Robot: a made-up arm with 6 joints. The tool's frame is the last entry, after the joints.
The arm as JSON. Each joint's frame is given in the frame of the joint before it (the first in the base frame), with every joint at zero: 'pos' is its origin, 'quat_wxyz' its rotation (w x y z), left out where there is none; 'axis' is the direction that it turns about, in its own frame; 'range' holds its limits. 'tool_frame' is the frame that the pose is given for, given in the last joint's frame.
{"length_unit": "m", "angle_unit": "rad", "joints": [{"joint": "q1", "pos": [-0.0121, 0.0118, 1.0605], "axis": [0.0, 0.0, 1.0], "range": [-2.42, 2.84]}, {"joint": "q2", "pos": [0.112, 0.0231, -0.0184], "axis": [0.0, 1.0, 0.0], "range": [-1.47, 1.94]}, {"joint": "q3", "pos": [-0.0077, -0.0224, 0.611], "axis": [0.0, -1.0, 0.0], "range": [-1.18, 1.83]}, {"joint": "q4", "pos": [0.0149, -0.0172, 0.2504], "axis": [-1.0, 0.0, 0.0], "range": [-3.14, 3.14]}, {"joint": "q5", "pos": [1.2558, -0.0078, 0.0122], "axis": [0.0, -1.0, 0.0], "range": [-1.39, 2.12]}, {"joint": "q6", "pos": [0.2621, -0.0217, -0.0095], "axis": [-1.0, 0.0, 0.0], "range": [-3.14, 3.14]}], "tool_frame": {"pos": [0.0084, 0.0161, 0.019], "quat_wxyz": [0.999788, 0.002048, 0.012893, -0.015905]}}
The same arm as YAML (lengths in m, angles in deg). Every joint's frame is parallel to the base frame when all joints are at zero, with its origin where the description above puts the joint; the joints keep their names.
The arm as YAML. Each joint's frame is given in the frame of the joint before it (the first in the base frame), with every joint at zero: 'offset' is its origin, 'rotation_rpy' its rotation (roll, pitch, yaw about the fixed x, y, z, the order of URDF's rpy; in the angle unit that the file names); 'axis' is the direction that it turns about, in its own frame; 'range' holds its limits. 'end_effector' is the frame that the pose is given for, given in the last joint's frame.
length_unit: m
angle_unit: deg
chain:
  - id: q1
    offset: [-0.0121, 0.0118, 1.0605]
    rotation_rpy: [0.0, 0.0, 0.0]
    axis: [0.0, 0.0, 1.0]
    range: [-138.66, 162.72]
  - id: q2
    offset: [0.112, 0.0231, -0.0184]
    rotation_rpy: [0.0, 0.0, 0.0]
    axis: [0.0, 1.0, 0.0]
    range: [-84.22, 111.15]
  - id: q3
    offset: [-0.0077, -0.0224, 0.611]
    rotation_rpy: [0.0, 0.0, 0.0]
    axis: [0.0, -1.0, 0.0]
    range: [-67.61, 104.85]
  - id: q4
    offset: [0.0149, -0.0172, 0.2504]
    rotation_rpy: [0.0, 0.0, 0.0]
    axis: [-1.0, 0.0, 0.0]
    range: [-179.91, 179.91]
  - id: q5
    offset: [1.2558, -0.0078, 0.0122]
    rotation_rpy: [0.0, 0.0, 0.0]
    axis: [0.0, -1.0, 0.0]
    range: [-79.64, 121.47]
  - id: q6
    offset: [0.2621, -0.0217, -0.0095]
    rotation_rpy: [0.0, 0.0, 0.0]
    axis: [-1.0, 0.0, 0.0]
    range: [-179.91, 179.91]
end_effector:
  offset: [0.0084, 0.0161, 0.019]
  rotation_rpy: [0.21, 1.48, -1.82]

